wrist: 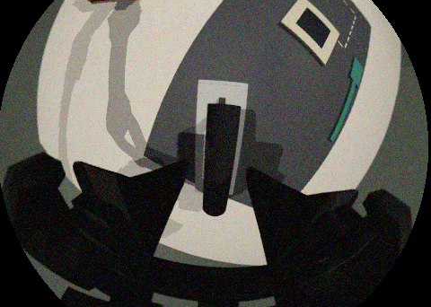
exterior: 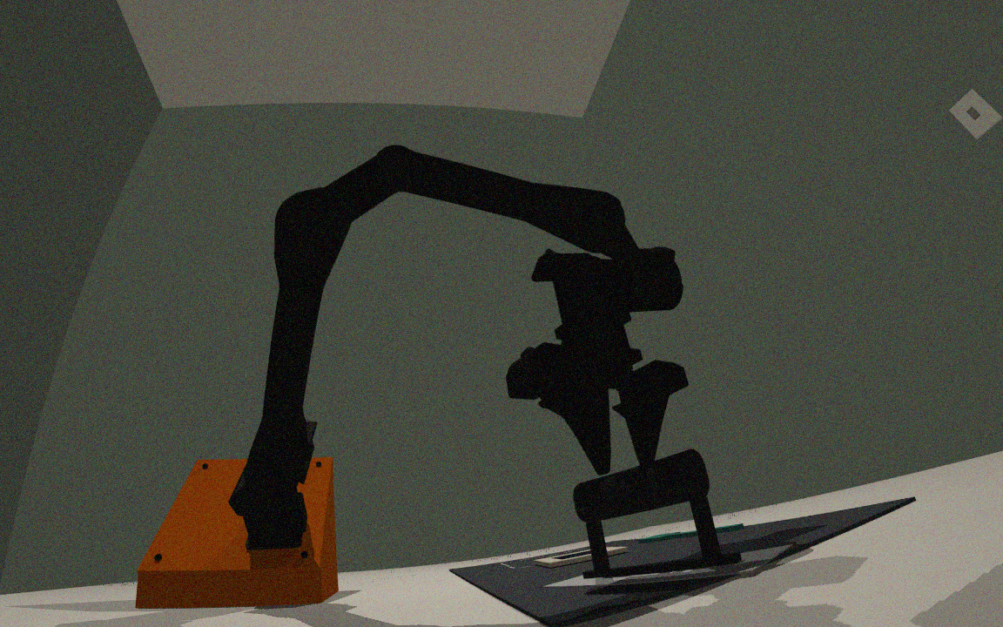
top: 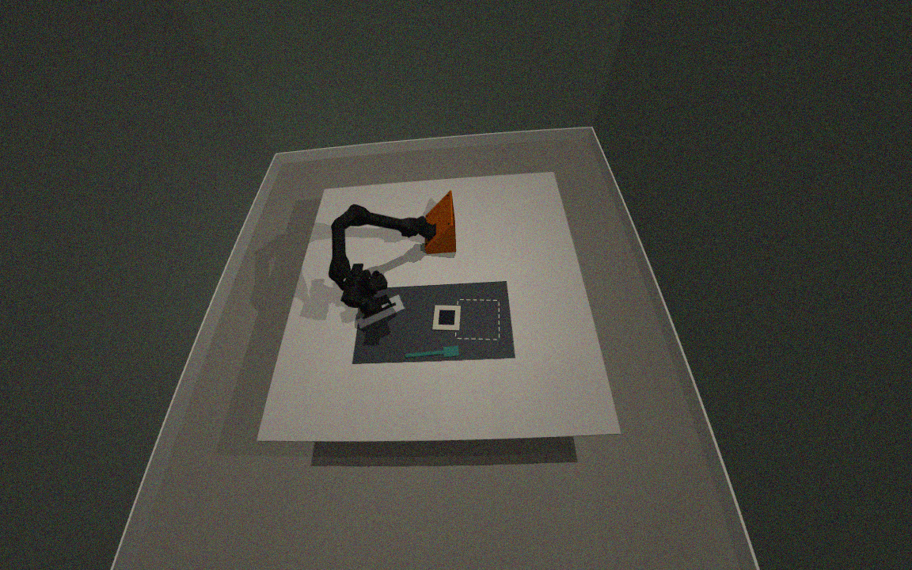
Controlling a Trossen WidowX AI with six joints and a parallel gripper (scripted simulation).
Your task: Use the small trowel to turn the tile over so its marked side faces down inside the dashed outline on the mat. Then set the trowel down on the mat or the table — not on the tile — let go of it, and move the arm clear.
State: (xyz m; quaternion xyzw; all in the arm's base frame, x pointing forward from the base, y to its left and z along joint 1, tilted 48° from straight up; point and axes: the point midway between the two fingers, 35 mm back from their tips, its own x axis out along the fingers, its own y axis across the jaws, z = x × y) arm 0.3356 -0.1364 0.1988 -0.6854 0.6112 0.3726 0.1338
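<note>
The black-handled float lies 5 cm below my gripper tip, 2 cm to the left of it and 1 cm behind it. The rest, counted from my gripper tip: white tile 28 cm to the left, 8 cm below, 6 cm ahead; then green trowel 24 cm to the left, 20 cm ahead, 8 cm below.
</note>
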